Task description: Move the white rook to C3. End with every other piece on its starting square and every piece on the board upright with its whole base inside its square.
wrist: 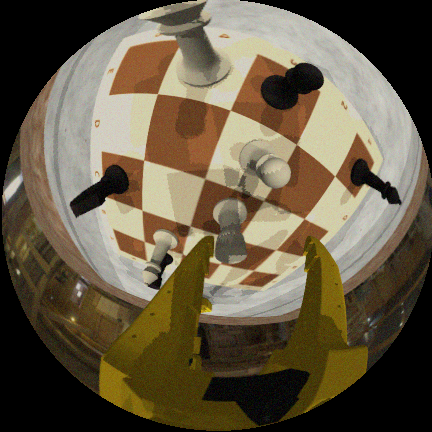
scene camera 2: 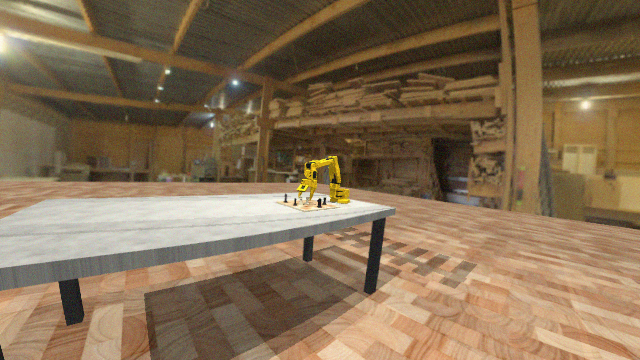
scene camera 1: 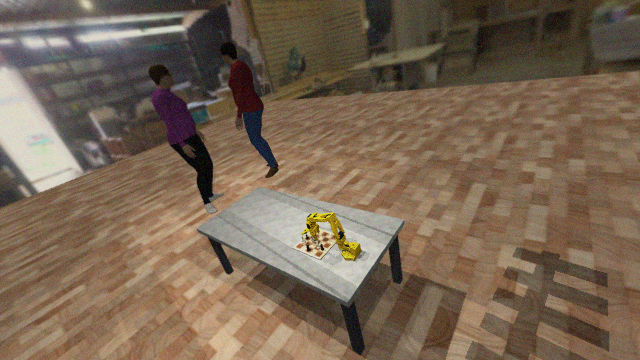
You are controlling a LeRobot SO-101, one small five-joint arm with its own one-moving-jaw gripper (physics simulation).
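Where they show: hand, tool point: point(wrist: 213, 243) point(scene camera 2: 309, 199) point(scene camera 1: 316, 239); arm's base, link origin: point(scene camera 2: 337, 202) point(scene camera 1: 348, 252).
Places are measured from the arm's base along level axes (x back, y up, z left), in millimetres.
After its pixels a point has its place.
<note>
The white rook point(wrist: 230, 235) @(x -231, y 34, z 8 mm) stands upright in the wrist view, its base on brown square C3 of the board point(wrist: 96, 142) @(x -247, y 6, z 108 mm) point(scene camera 1: 320, 257) @(x -120, y 6, z 105 mm) point(scene camera 2: 306, 210) @(x -321, y 5, z 112 mm). The base looks inside that square, though its near side is partly hidden by the rook's body. My gripper point(wrist: 259, 241) point(scene camera 1: 309, 240) @(x -216, y 28, z 12 mm) point(scene camera 2: 306, 198) @(x -216, y 28, z 12 mm) is open and holds nothing. Its jaws form a V-shaped gap low over the board. The left jaw tip is close beside the rook's top and the right tip is well apart from it. The rook is too small to make out in the scene views.
A white pawn point(wrist: 272, 170) stands on D3, a white queen point(wrist: 200, 60) on E4, a black pawn point(wrist: 280, 92) on E3. A black rook point(wrist: 115, 180) @(x -227, y 14, z 81 mm) is on C5, a black bishop point(wrist: 360, 171) @(x -293, y 12, z -66 mm) on E1. A white bishop point(wrist: 164, 245) @(x -185, y 17, z 42 mm) partly hides a black piece point(wrist: 167, 261) @(x -153, y 12, z 40 mm) at lower left.
</note>
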